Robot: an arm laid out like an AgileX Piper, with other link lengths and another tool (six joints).
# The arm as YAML. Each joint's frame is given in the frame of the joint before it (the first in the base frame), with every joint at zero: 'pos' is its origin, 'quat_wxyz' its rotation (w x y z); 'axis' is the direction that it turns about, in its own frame. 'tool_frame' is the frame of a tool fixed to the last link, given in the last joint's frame.
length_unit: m
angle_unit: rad
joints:
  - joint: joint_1
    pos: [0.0, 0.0, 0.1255]
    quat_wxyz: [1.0, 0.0, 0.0, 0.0]
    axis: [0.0, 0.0, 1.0]
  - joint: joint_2
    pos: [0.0, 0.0, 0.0]
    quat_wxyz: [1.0, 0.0, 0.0, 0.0]
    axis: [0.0, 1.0, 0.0]
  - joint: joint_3
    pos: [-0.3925, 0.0, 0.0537]
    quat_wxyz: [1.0, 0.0, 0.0, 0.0]
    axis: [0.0, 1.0, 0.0]
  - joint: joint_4
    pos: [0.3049, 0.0, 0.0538]
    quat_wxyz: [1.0, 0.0, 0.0, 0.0]
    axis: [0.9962, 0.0, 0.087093]
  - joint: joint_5
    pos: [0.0, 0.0, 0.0]
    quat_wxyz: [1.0, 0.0, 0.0, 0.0]
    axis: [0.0, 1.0, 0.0]
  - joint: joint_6
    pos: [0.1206, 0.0, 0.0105]
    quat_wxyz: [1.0, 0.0, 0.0, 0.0]
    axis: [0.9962, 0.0, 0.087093]
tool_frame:
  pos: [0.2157, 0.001, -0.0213]
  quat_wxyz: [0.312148, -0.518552, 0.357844, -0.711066]
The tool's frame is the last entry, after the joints.
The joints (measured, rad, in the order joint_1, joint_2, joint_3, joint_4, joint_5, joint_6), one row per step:
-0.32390, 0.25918, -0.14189, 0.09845, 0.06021, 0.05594
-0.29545, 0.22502, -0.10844, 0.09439, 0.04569, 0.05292
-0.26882, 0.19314, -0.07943, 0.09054, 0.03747, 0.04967
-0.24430, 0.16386, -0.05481, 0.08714, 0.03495, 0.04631
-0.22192, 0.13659, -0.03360, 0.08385, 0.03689, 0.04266
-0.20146, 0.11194, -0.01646, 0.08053, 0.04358, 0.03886
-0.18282, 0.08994, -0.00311, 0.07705, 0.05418, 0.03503
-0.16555, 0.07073, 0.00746, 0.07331, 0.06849, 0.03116
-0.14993, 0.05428, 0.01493, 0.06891, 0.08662, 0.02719
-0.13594, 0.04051, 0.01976, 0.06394, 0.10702, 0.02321
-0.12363, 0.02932, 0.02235, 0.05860, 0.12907, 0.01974
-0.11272, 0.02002, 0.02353, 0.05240, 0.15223, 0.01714
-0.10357, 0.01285, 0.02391, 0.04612, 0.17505, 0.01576
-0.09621, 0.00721, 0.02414, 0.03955, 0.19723, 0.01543
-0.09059, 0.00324, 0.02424, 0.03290, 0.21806, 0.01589
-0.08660, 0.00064, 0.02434, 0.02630, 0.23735, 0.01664
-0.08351, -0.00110, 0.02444, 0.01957, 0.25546, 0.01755
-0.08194, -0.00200, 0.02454, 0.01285, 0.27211, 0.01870
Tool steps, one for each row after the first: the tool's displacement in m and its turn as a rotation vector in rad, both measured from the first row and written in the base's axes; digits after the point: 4 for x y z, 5 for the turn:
-0.0019, 0.0078, -0.0074, -0.01140, -0.01229, 0.02742
-0.0038, 0.0152, -0.0148, -0.02127, -0.02095, 0.05364
-0.0056, 0.0219, -0.0221, -0.02951, -0.02622, 0.07825
-0.0073, 0.0281, -0.0292, -0.03700, -0.02868, 0.10112
-0.0090, 0.0337, -0.0361, -0.04380, -0.02807, 0.12248
-0.0105, 0.0387, -0.0426, -0.05012, -0.02483, 0.14233
-0.0121, 0.0434, -0.0493, -0.05592, -0.01800, 0.16113
-0.0137, 0.0476, -0.0560, -0.06179, -0.00767, 0.17857
-0.0153, 0.0513, -0.0624, -0.06785, 0.00502, 0.19451
-0.0170, 0.0544, -0.0686, -0.07351, 0.01960, 0.20878
-0.0188, 0.0571, -0.0747, -0.07896, 0.03575, 0.22151
-0.0206, 0.0593, -0.0807, -0.08321, 0.05267, 0.23221
-0.0225, 0.0609, -0.0868, -0.08663, 0.07022, 0.24081
-0.0243, 0.0619, -0.0927, -0.08935, 0.08790, 0.24735
-0.0261, 0.0625, -0.0984, -0.09176, 0.10541, 0.25199
-0.0280, 0.0627, -0.1039, -0.09420, 0.12265, 0.25548
-0.0297, 0.0625, -0.1091, -0.09645, 0.13931, 0.25721

